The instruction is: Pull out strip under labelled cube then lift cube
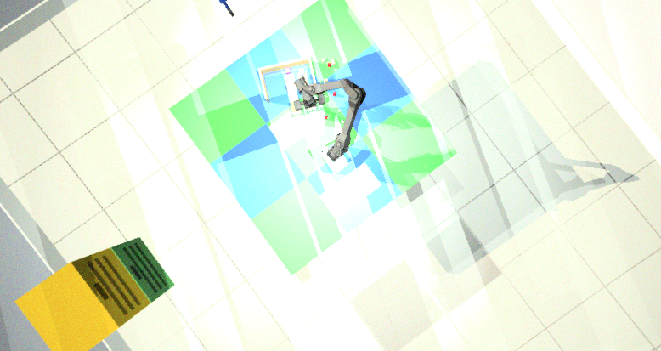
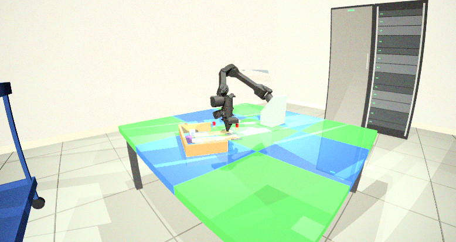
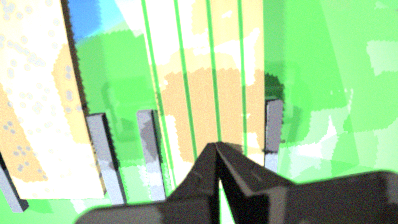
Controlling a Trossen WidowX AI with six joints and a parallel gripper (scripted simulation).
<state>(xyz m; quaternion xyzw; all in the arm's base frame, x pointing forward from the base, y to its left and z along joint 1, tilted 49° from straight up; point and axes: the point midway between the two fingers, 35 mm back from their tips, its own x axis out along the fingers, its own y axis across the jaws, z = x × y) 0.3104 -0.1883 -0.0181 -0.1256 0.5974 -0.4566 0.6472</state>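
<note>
My gripper tip is 90 mm short of the strip and 40 mm to the left of it.
</note>
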